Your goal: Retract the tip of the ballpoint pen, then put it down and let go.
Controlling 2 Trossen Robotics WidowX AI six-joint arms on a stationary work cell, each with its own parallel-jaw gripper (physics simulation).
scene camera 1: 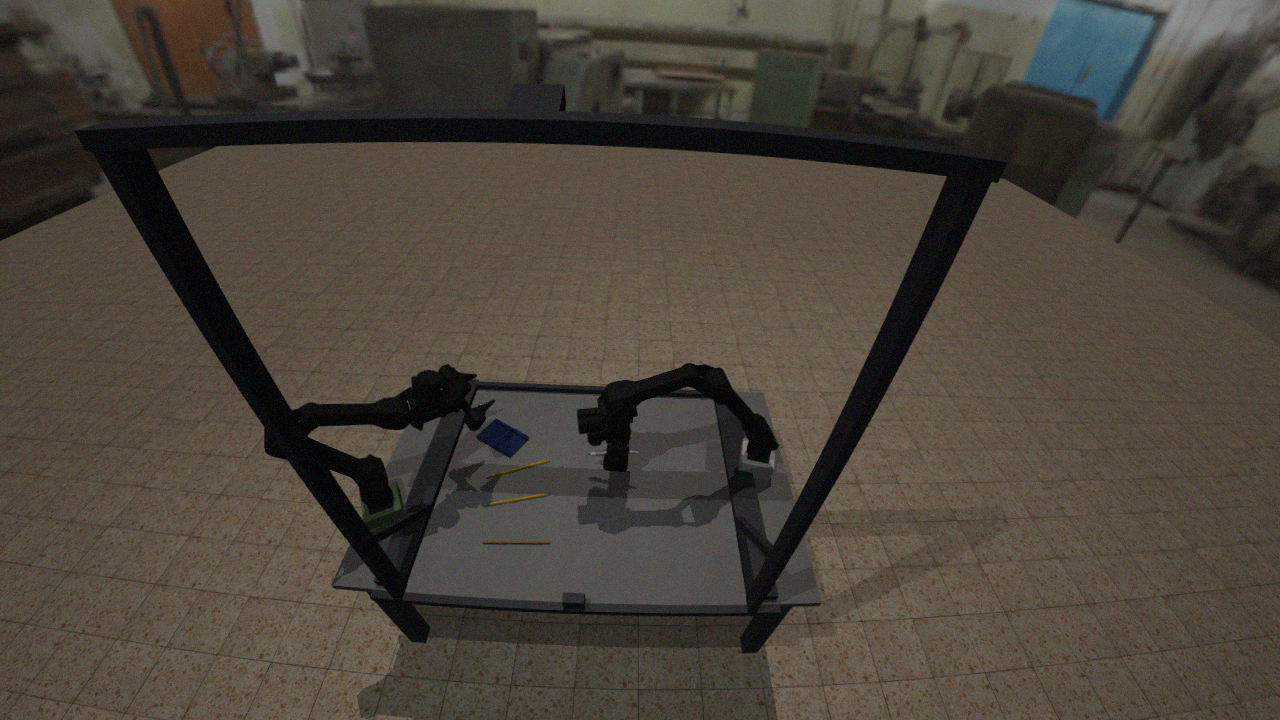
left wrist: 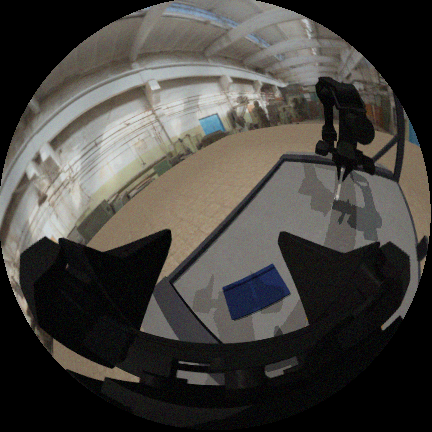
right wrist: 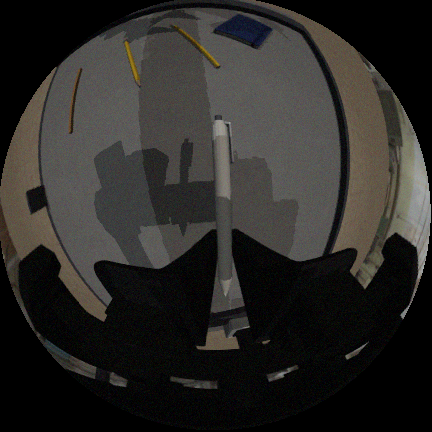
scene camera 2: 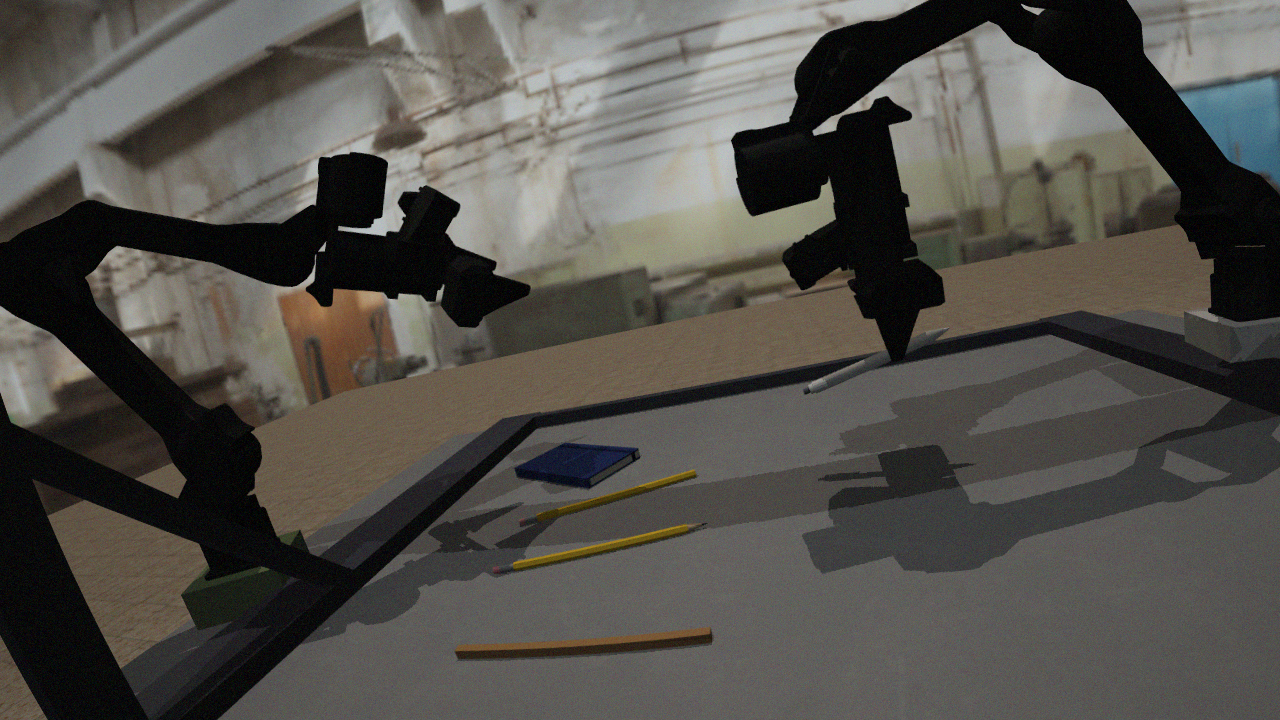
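Pixels of known places: left gripper, fingertip midpoint: (scene camera 1: 485, 388) (left wrist: 226, 236) (scene camera 2: 511, 277); right gripper, fingertip midpoint: (scene camera 1: 619, 453) (left wrist: 339, 179) (right wrist: 223, 234) (scene camera 2: 896, 357); left arm's base, origin of the base link: (scene camera 1: 380, 501); right arm's base, origin of the base link: (scene camera 1: 758, 453) (right wrist: 243, 331) (scene camera 2: 1252, 312).
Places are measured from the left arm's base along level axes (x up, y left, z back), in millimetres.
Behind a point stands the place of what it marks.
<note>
My right gripper (scene camera 1: 615, 463) {x 57, y -194, z -640 mm} (scene camera 2: 896, 352) {x 57, y -194, z -640 mm} (left wrist: 339, 179) {x 57, y -194, z -640 mm} (right wrist: 223, 234) {x 57, y -194, z -640 mm} is shut on the white ballpoint pen (scene camera 2: 852, 372) {x 51, y -175, z -603 mm} (right wrist: 221, 169) {x 55, y -168, z -602 mm} (left wrist: 338, 191) {x 53, y -161, z -591 mm}. It holds the pen near its cone end, low over the far middle of the grey table (scene camera 1: 637, 565) {x -40, y -467, z -544 mm} (scene camera 2: 780, 615) {x -40, y -310, z -418 mm}. The pen lies almost level; its clip and button end point away from the right wrist camera. I cannot tell whether the writing tip is out. My left gripper (scene camera 1: 480, 413) (scene camera 2: 510, 290) {x 206, y 77, z -360 mm} (left wrist: 226, 236) {x 206, y 77, z -360 mm} is open and empty, up in the air above the table's far left corner.
A blue notebook (scene camera 1: 503, 437) {x -28, y 90, z -381 mm} (scene camera 2: 576, 463) {x -28, y 76, z -378 mm} (left wrist: 255, 290) {x -28, y 93, z -382 mm} (right wrist: 243, 29) lies below the left gripper. Two yellow pencils (scene camera 1: 519, 469) {x -35, y -44, z -385 mm} (scene camera 1: 517, 499) {x -35, y -141, z -344 mm} (scene camera 2: 612, 495) {x -34, y -43, z -388 mm} (scene camera 2: 602, 547) {x -34, y -143, z -348 mm} and a brown stick (scene camera 1: 516, 542) {x -34, y -264, z -296 mm} (scene camera 2: 583, 645) {x -33, y -267, z -300 mm} lie on the left half. Black frame posts (scene camera 1: 909, 322) {x 814, y -708, z -716 mm} stand around the table.
</note>
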